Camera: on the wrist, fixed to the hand. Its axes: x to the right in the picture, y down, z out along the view.
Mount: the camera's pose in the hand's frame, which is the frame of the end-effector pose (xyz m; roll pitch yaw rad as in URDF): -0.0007 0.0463 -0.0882 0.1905 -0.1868 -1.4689
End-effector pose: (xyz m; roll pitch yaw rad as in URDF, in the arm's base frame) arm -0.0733 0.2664 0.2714 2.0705 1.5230 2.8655
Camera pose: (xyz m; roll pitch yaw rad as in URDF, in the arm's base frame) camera -0.1680 0.2358 0.2761 -1.3761 0.1456 -0.5899
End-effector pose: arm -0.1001 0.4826 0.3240 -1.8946 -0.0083 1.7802
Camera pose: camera -0.0038 0.5025 0.3082 -2.7723 -1.0520 -3.1203
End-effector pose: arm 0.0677 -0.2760 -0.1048 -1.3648 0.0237 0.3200
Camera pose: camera 0.0898 -0.3497 -0.1681 -1.2147 -1.4456 0.1741
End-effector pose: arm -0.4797 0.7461 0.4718 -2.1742 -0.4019 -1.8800
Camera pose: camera -0.5723 0.7813 0.4825 2.8907 -0.7517 -0.0579
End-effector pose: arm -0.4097 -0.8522 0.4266 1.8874 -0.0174 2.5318
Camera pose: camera -0.4479 -0.9102 0.4980 2.6149 1.3965 -2.9221
